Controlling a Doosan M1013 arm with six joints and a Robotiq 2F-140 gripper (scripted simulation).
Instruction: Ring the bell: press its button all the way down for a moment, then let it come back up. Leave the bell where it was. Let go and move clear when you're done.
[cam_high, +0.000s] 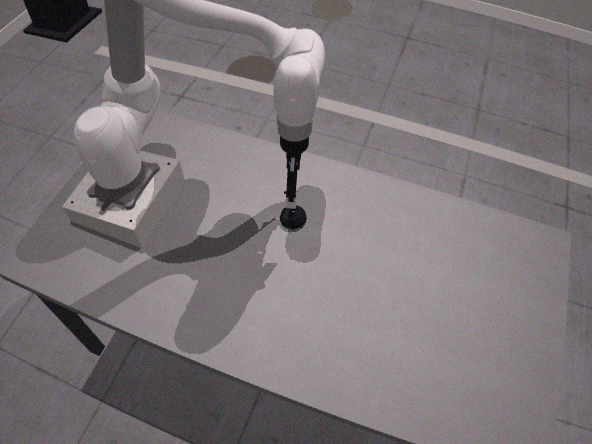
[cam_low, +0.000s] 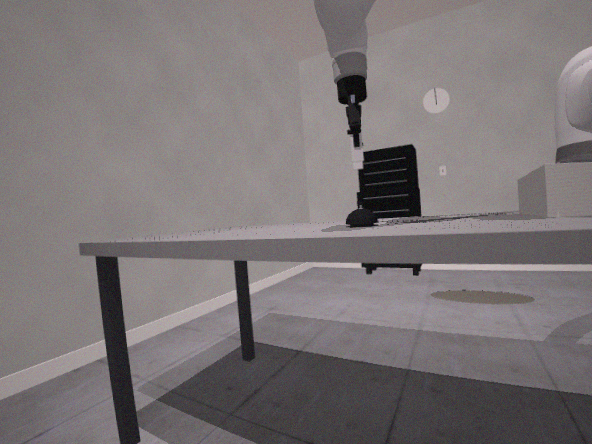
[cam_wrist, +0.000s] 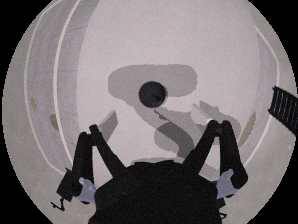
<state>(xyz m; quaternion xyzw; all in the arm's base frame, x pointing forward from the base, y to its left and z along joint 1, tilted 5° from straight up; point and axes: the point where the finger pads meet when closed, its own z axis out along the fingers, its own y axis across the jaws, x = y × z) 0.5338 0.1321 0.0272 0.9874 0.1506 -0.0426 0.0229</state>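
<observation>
The black dome bell is 13 cm below my hand.
</observation>
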